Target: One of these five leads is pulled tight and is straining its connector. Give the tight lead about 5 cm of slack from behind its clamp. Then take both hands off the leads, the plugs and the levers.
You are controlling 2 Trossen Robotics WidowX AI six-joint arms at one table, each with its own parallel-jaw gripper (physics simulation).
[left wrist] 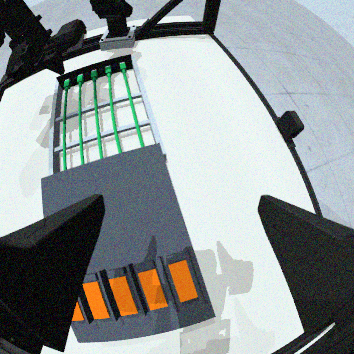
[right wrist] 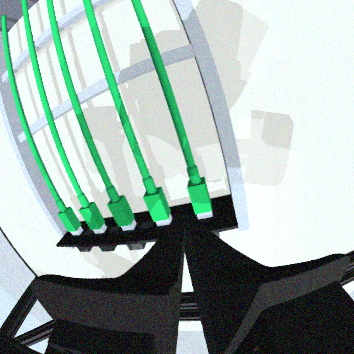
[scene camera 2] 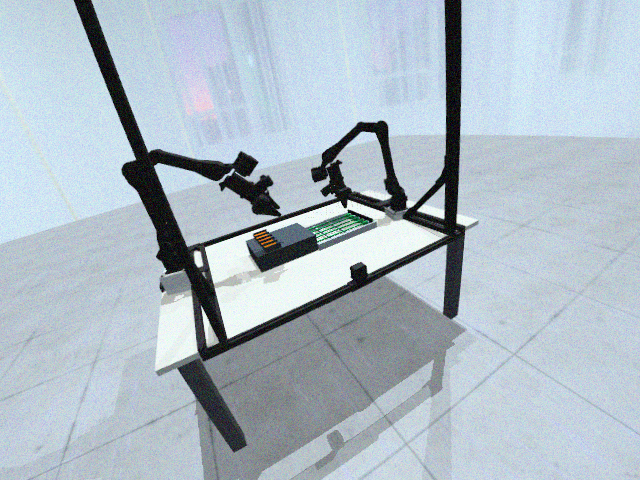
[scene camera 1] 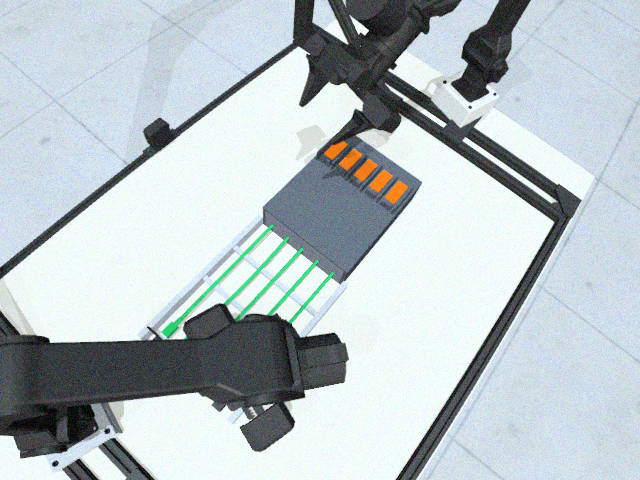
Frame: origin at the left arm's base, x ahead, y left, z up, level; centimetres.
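Where they show: left gripper, fingertip midpoint: [left wrist: 184, 203] [scene camera 2: 280, 211] [scene camera 1: 316, 124]; right gripper, fingertip midpoint: [left wrist: 62, 72] [right wrist: 182, 222] [scene camera 2: 345, 208]; left arm's base, origin of the base link: [scene camera 2: 176, 268] [scene camera 1: 469, 88]; right arm's base, origin of the base link: [left wrist: 118, 32] [scene camera 2: 398, 208] [scene camera 1: 70, 422].
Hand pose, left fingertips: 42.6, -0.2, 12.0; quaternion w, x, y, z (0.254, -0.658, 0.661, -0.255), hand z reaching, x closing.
Observation:
Things, the pixels of their centre, and the offset from my left fingertips, as dx, dy, dz. "spot": a spot on its surface instead. Level surfaces: height alone.
- dark grey clamp housing, body centre: [left wrist: 116, 248] [scene camera 1: 344, 199] [scene camera 2: 280, 242] -3.1, +7.4, -15.2
- black connector strip, surface spot: [right wrist: 220, 217] spot: +32.1, +26.5, -16.5
- white table, its level: dz -19.7
- small black block, surface spot: [scene camera 1: 158, 132] [left wrist: 289, 118] [scene camera 2: 357, 264] spot: +19.4, -23.7, -14.7
Five green leads [scene camera 1: 269, 283] [left wrist: 96, 115] [right wrist: 80, 117] run side by side from the dark grey clamp housing [scene camera 1: 325, 206] [scene camera 2: 289, 237] [left wrist: 115, 210] to green plugs [left wrist: 123, 66] [right wrist: 200, 200] at a black connector strip [right wrist: 220, 217]. I cannot tell which lead is tight. Orange levers [scene camera 1: 366, 169] [scene camera 2: 265, 239] [left wrist: 123, 296] lie flat in a row on the housing. My right gripper [scene camera 2: 345, 205] [right wrist: 182, 222] is shut and empty, its tips by the strip in the right wrist view; scene camera 1 has it hidden behind its arm. My left gripper [scene camera 1: 317, 124] [scene camera 2: 279, 214] [left wrist: 184, 203] is open and empty above the lever end.
A pale grey frame with side rails [scene camera 1: 204, 279] [left wrist: 147, 112] [right wrist: 215, 95] and cross bars [right wrist: 150, 65] surrounds the leads. The right arm [scene camera 1: 155, 369] covers the plug end in scene camera 1. A black rail edges the white table [scene camera 1: 454, 258] [scene camera 2: 310, 289], with a small black block [scene camera 1: 158, 132] [scene camera 2: 358, 271] [left wrist: 291, 125] on it.

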